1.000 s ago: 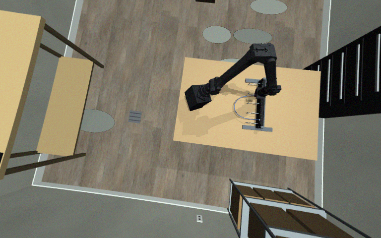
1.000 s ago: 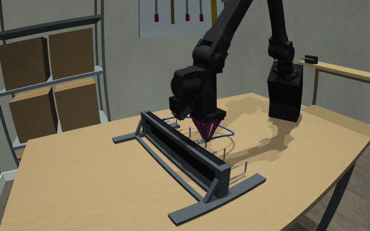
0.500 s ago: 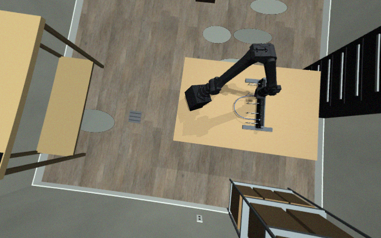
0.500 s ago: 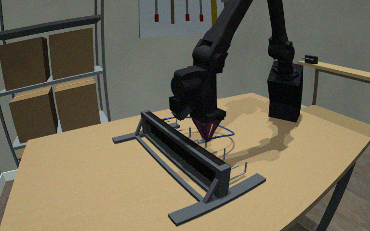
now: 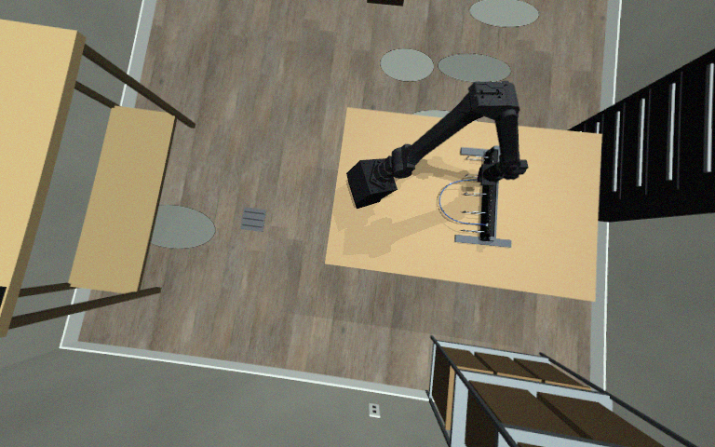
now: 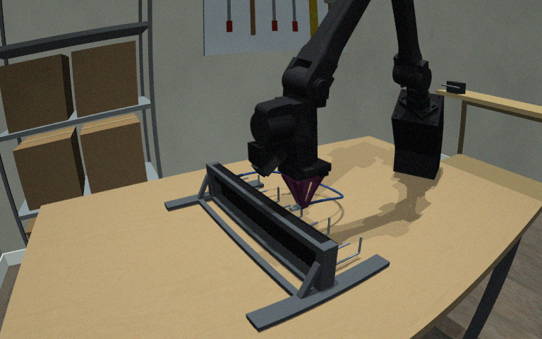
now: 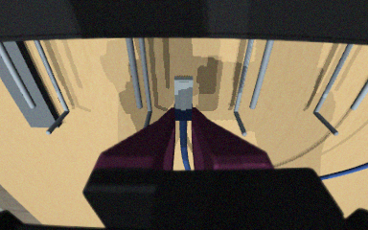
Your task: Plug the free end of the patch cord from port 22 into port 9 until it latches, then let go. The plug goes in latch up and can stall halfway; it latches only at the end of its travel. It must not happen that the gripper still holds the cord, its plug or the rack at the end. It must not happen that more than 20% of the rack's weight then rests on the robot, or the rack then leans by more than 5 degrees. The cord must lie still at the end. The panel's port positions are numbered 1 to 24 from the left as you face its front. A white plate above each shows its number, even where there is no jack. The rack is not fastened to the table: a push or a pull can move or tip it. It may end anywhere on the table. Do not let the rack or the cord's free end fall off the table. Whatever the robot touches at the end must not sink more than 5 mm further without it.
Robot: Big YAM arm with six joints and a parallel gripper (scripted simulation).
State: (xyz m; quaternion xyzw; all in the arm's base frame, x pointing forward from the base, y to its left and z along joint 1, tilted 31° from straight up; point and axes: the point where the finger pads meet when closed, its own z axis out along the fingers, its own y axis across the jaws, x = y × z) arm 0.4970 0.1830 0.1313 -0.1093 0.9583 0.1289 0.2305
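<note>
Right now the grey plug is 2 cm ahead of my hand and 1 cm to the left of it.
</note>
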